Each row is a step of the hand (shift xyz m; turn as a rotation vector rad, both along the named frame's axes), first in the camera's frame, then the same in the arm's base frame.
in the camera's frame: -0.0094 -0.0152 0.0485 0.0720 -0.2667 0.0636
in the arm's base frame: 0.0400 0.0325 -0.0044 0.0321 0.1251 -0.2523
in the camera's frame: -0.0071 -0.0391 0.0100 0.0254 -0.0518 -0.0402
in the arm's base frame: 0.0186 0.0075 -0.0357 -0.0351 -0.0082 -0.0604
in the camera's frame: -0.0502 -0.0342 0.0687 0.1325 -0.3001 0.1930
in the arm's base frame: 0.0871 0.0238 -0.0163 0.0721 0.2659 -0.2626
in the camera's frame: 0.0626 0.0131 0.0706 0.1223 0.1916 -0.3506
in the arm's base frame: -0.0064 0.0922 0.0231 -0.3451 -0.2092 0.1083
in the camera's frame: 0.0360 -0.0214 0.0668 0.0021 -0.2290 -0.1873
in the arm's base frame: 0.0178 0.0762 -0.0097 -0.0768 -0.1142 -0.2619
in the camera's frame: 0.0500 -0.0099 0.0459 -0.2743 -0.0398 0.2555
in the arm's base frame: -0.0080 0.0680 -0.0036 0.3751 0.0220 0.0305
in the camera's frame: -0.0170 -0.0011 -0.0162 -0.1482 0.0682 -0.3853
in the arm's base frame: 0.0031 -0.0231 -0.0033 -0.1380 -0.3950 -0.0019
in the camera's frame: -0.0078 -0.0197 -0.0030 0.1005 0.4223 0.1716
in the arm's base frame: 0.0076 -0.0050 -0.0194 -0.0458 0.1460 0.4410
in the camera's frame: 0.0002 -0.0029 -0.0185 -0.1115 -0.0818 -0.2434
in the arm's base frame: -0.0111 -0.0136 -0.0066 -0.0512 -0.2467 -0.1221
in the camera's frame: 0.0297 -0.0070 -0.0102 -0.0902 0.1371 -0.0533
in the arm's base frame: -0.0278 0.0122 -0.0108 0.0113 -0.1141 0.1289
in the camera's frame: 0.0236 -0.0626 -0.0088 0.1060 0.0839 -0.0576
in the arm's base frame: -0.0123 0.0157 -0.0645 -0.1317 0.0148 0.0635
